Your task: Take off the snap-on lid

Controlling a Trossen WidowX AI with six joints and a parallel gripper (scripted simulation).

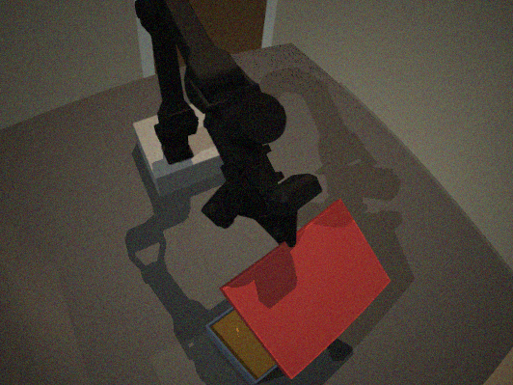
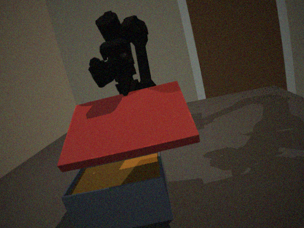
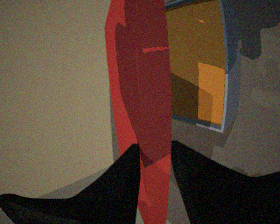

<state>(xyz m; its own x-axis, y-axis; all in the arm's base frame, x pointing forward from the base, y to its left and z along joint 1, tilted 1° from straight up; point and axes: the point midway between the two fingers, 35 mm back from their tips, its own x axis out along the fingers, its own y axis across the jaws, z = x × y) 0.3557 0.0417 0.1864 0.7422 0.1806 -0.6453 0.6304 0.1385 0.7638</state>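
My gripper tip is 70 mm short of the red lid, 30 mm above it and 20 mm to the right of it. Round my gripper tip: grey storage box (190 mm below, 70 mm ahead, 40 mm to the right).
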